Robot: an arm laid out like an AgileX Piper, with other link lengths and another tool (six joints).
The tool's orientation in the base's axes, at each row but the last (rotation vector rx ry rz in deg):
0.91 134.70 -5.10
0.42 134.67 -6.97
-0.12 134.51 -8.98
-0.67 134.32 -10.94
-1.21 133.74 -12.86
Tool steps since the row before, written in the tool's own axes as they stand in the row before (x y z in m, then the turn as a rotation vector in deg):
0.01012 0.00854 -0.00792 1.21 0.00 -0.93
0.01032 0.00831 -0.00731 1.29 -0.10 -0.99
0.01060 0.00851 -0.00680 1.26 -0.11 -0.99
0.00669 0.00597 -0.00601 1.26 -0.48 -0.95
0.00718 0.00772 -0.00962 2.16 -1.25 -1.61
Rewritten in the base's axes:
-0.01241 0.00891 -0.00213 -1.51 0.05 -0.21
-0.01210 0.00861 -0.00290 -1.61 -0.05 -0.21
-0.01190 0.00869 -0.00373 -1.59 -0.06 -0.19
-0.00867 0.00627 -0.00141 -1.58 -0.43 -0.16
-0.01147 0.00849 0.00018 -2.72 -1.16 -0.22

